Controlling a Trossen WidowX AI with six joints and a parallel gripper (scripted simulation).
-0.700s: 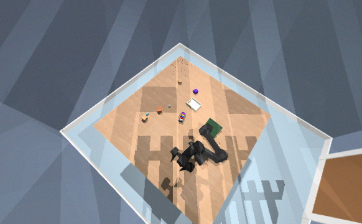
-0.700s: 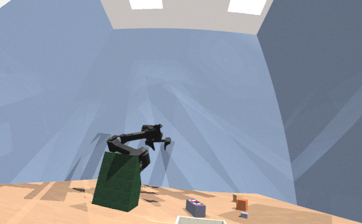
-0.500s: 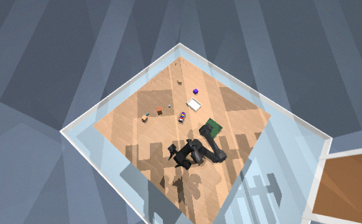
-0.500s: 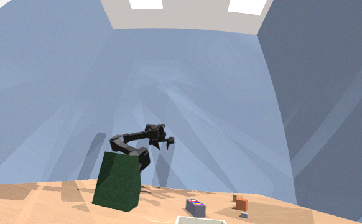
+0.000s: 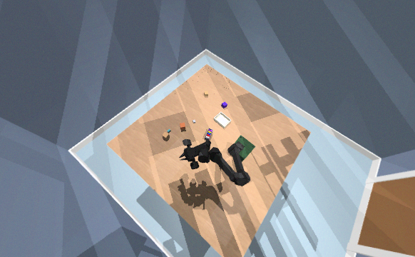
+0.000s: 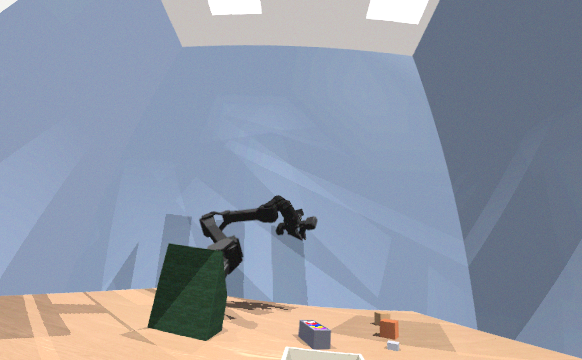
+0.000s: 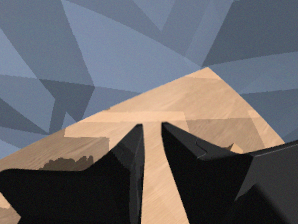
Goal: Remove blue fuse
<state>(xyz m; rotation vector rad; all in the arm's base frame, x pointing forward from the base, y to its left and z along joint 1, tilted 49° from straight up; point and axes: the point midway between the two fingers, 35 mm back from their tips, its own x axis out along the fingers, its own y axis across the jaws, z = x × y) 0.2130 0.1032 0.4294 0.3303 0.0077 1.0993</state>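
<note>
Right now my gripper tip is 40 mm short of the blue fuse, 370 mm to the left of it and 280 mm above it. The rest, counted from my gripper tip: small grey block: 230 mm ahead, 390 mm to the right, 300 mm below; orange cube: 260 mm ahead, 280 mm to the right, 280 mm below; white tray: 50 mm ahead, 580 mm to the right, 300 mm below.
</note>
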